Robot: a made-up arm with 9 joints. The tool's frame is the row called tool.
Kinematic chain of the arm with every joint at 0, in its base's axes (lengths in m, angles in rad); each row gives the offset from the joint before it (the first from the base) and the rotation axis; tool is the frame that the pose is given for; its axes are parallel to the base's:
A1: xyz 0 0 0.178 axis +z
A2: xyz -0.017 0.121 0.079 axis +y
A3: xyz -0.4 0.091 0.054 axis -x
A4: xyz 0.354 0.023 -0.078 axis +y
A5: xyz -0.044 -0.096 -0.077 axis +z
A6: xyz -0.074 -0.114 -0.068 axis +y
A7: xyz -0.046 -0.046 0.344 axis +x
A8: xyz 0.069 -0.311 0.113 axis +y
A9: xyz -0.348 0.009 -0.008 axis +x
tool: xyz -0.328 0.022 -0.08
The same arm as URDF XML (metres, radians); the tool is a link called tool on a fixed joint. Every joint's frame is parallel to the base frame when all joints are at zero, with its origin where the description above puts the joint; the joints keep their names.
<robot name="arm">
  <joint name="A1" type="continuous">
    <parent link="base"/>
    <child link="link1"/>
    <origin xyz="0.0000 0.0000 0.1780" rpy="0.0000 0.0000 0.0000"/>
    <axis xyz="0 0 1"/>
  </joint>
  <joint name="A2" type="continuous">
    <parent link="link1"/>
    <child link="link2"/>
    <origin xyz="-0.0170 0.1210 0.0790" rpy="0.0000 0.0000 0.0000"/>
    <axis xyz="0 1 0"/>
  </joint>
  <joint name="A3" type="continuous">
    <parent link="link2"/>
    <child link="link3"/>
    <origin xyz="-0.4000 0.0910 0.0540" rpy="0.0000 0.0000 0.0000"/>
    <axis xyz="-1 0 0"/>
  </joint>
  <joint name="A4" type="continuous">
    <parent link="link3"/>
    <child link="link4"/>
    <origin xyz="0.3540 0.0230 -0.0780" rpy="0.0000 0.0000 0.0000"/>
    <axis xyz="0 1 0"/>
  </joint>
  <joint name="A5" type="continuous">
    <parent link="link4"/>
    <child link="link5"/>
    <origin xyz="-0.0440 -0.0960 -0.0770" rpy="0.0000 0.0000 0.0000"/>
    <axis xyz="0 0 1"/>
  </joint>
  <joint name="A6" type="continuous">
    <parent link="link5"/>
    <child link="link6"/>
    <origin xyz="-0.0740 -0.1140 -0.0680" rpy="0.0000 0.0000 0.0000"/>
    <axis xyz="0 1 0"/>
  </joint>
  <joint name="A7" type="continuous">
    <parent link="link6"/>
    <child link="link7"/>
    <origin xyz="-0.0460 -0.0460 0.3440" rpy="0.0000 0.0000 0.0000"/>
    <axis xyz="1 0 0"/>
  </joint>
  <joint name="A8" type="continuous">
    <parent link="link7"/>
    <child link="link8"/>
    <origin xyz="0.0690 -0.3110 0.1130" rpy="0.0000 0.0000 0.0000"/>
    <axis xyz="0 1 0"/>
  </joint>
  <joint name="A9" type="continuous">
    <parent link="link8"/>
    <child link="link9"/>
    <origin xyz="-0.3480 0.0090 -0.0080" rpy="0.0000 0.0000 0.0000"/>
    <axis xyz="1 0 0"/>
  </joint>
  <joint name="tool_fixed" type="fixed">
    <parent link="link9"/>
    <child link="tool"/>
    <origin xyz="-0.3280 0.0220 -0.0800" rpy="0.0000 0.0000 0.0000"/>
  </joint>
  <link name="base"/>
  <link name="link1"/>
  <link name="link2"/>
  <link name="link3"/>
  <link name="link4"/>
  <link name="link5"/>
  <link name="link6"/>
  <link name="link7"/>
  <link name="link8"/>
  <link name="link9"/>
  <link name="tool"/>
</robot>

